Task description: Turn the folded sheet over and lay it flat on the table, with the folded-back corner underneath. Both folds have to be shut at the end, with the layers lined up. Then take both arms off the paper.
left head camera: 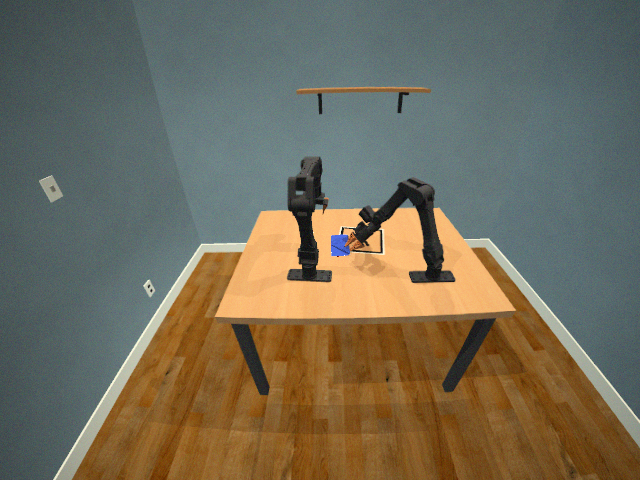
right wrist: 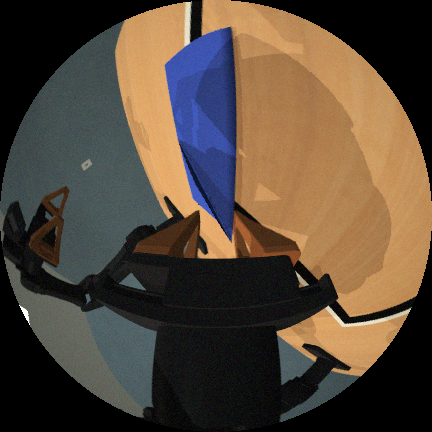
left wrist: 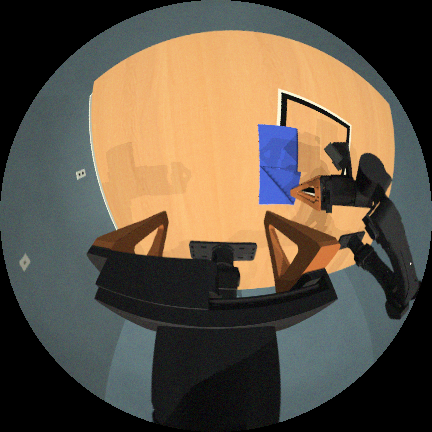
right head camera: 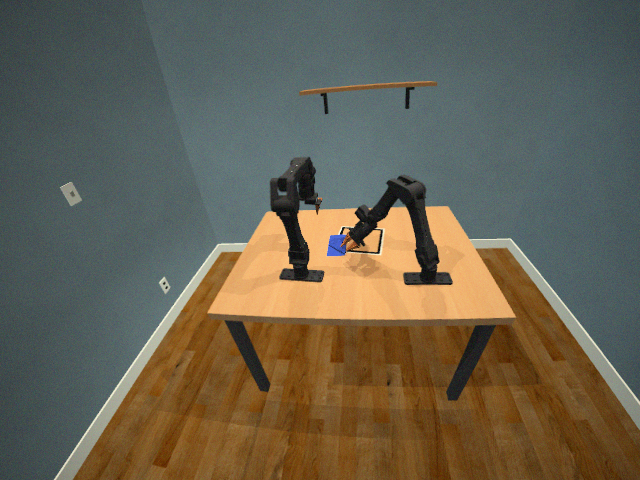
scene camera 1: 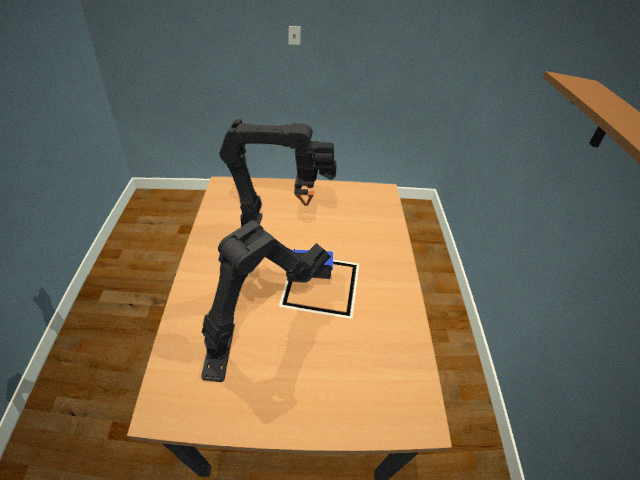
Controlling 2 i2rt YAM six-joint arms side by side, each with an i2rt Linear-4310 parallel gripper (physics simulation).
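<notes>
The folded blue sheet (left head camera: 338,241) (right head camera: 336,241) (scene camera 1: 329,256) (left wrist: 278,145) (right wrist: 207,95) lies on the table, its folded-back corner on top. A diagonal edge and dark gap show at the flap, at the sheet's lower end in the left wrist view. My right gripper (left head camera: 349,249) (right head camera: 344,249) (left wrist: 291,190) (right wrist: 216,215) is low at that end, fingers partly apart; the sheet's pointed corner reaches between the fingertips in the right wrist view, not pinched. Its fingers are hidden in scene camera 1. My left gripper (left head camera: 324,209) (right head camera: 317,210) (scene camera 1: 306,202) (left wrist: 215,215) is wide open, empty, high above the table.
A black-and-white square outline (left head camera: 382,242) (right head camera: 381,242) (scene camera 1: 353,289) (left wrist: 284,111) is on the table (left head camera: 361,299) (scene camera 1: 361,387) beside the sheet, partly under it. The right arm reaches over the outline. A wall shelf (left head camera: 361,90) (right head camera: 367,87) is behind the table.
</notes>
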